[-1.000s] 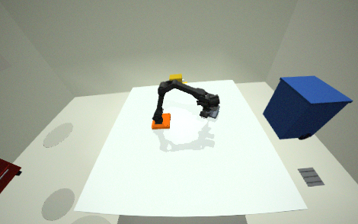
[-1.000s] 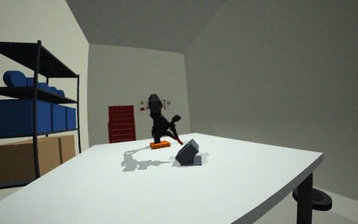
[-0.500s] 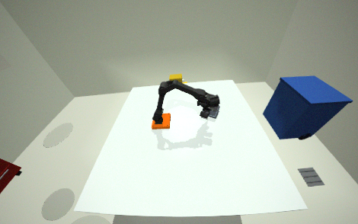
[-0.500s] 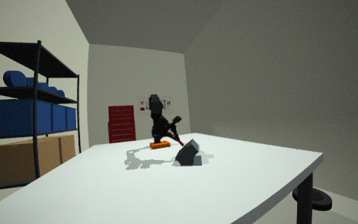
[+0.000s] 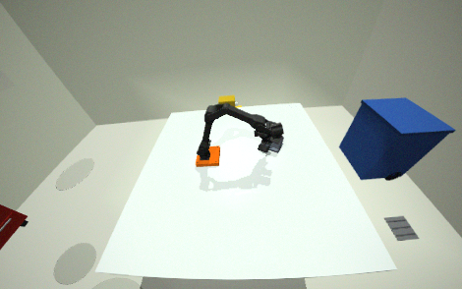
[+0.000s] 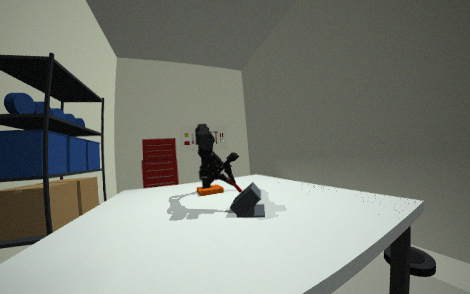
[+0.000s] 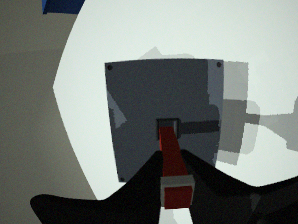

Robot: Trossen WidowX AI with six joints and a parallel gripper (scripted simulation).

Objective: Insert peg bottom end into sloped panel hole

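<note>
My gripper tip is 20 mm short of the grey sloped panel, 40 mm to the right of it and 60 mm above it. The rest, counted from my gripper tip: red square-sided peg (10 mm behind, 10 mm to the right, 10 mm above).
</note>
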